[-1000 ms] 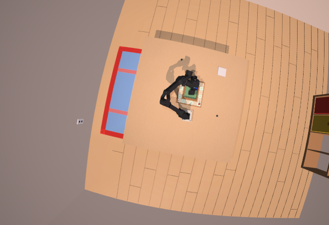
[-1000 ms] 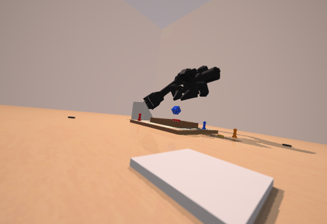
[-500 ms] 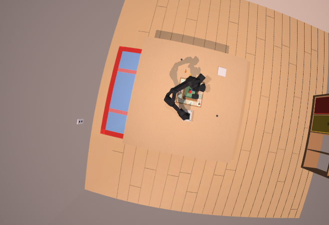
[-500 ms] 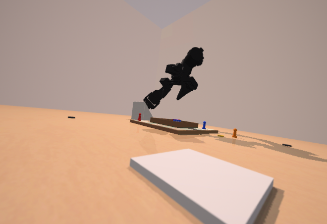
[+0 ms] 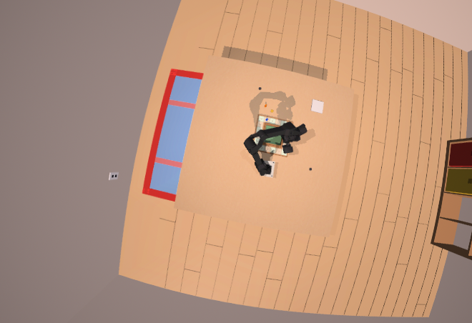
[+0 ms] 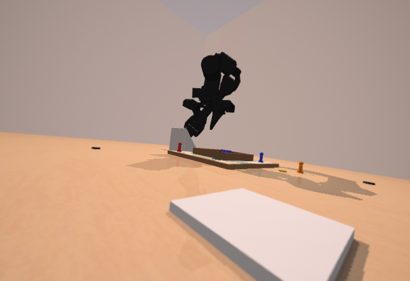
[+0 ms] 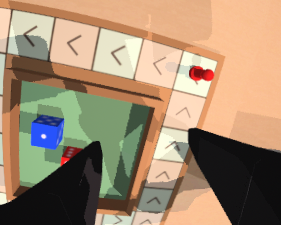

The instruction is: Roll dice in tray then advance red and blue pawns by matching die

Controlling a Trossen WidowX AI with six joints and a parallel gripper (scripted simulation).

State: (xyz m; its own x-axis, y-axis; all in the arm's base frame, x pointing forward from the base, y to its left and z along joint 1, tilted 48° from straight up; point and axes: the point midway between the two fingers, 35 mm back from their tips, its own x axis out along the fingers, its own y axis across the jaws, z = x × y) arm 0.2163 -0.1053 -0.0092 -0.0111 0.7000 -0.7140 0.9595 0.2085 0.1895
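The red pawn lies 70 mm behind my gripper tip, 50 mm to the right of it and 80 mm below it. Round my gripper tip: small yellow piece: 250 mm ahead, 90 mm to the left, 100 mm below; blue pawn: 170 mm ahead, 120 mm to the left, 80 mm below; tray: 50 mm ahead, 60 mm to the left, 100 mm below.
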